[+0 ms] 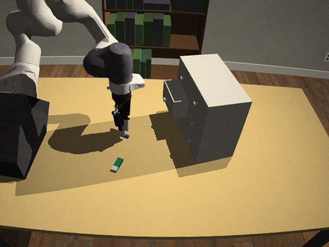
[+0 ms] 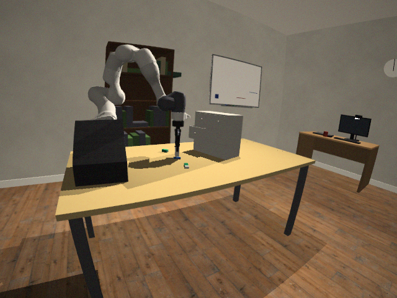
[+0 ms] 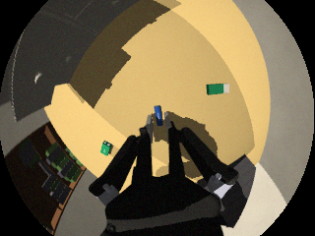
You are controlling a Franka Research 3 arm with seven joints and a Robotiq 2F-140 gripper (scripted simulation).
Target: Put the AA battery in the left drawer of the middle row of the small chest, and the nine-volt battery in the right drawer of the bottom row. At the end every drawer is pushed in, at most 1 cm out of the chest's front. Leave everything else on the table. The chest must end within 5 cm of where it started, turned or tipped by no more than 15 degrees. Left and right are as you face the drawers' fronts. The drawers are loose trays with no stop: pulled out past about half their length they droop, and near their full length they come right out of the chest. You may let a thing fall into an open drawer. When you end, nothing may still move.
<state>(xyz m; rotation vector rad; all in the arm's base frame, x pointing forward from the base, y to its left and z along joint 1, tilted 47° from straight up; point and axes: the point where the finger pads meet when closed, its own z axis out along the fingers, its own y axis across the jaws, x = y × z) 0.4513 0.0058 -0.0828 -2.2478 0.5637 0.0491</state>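
My gripper is now 5 cm above the blue AA battery. Also, from my hand: nine-volt battery: 1 cm ahead, 18 cm to the left, 5 cm below.
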